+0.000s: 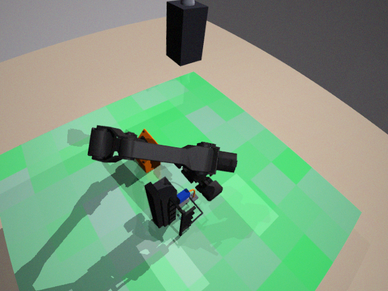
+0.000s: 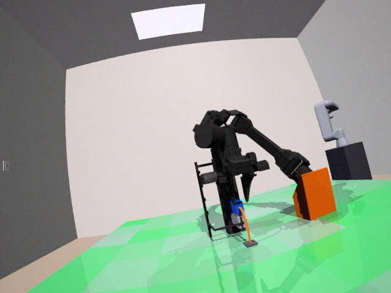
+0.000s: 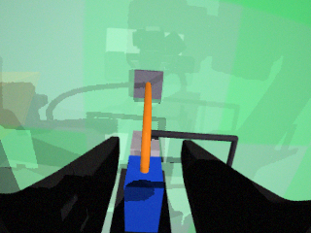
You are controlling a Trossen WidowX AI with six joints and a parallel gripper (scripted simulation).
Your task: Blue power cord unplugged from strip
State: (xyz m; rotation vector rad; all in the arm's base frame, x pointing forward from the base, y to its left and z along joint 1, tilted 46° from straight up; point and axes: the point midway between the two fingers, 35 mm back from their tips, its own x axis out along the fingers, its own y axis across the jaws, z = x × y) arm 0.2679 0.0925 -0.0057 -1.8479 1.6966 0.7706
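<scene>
The blue plug is 10 mm ahead of my gripper tip, 70 mm to the right of it and 10 mm below it. Also, from my gripper tip: power strip 10 mm ahead, 140 mm to the right, 10 mm above.
</scene>
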